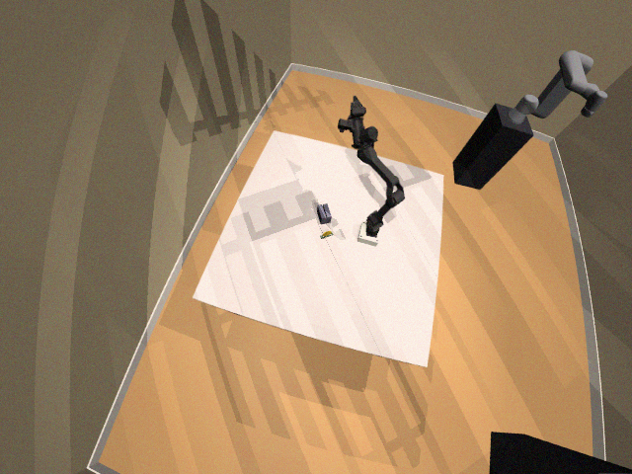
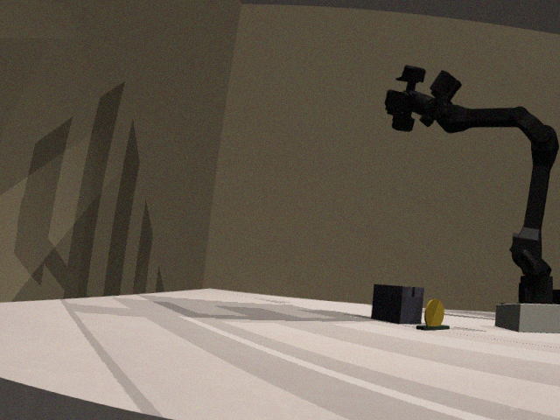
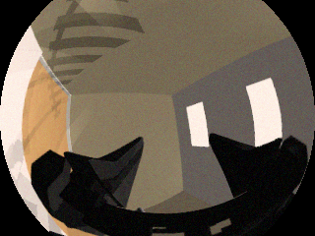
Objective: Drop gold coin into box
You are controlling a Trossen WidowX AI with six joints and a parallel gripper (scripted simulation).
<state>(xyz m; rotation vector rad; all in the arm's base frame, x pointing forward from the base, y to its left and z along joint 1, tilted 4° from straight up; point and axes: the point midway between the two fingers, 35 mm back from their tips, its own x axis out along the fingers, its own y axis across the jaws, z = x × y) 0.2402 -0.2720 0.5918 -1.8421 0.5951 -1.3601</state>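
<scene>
The gold coin is 390 mm to the left of my gripper tip and 610 mm below it.
</scene>
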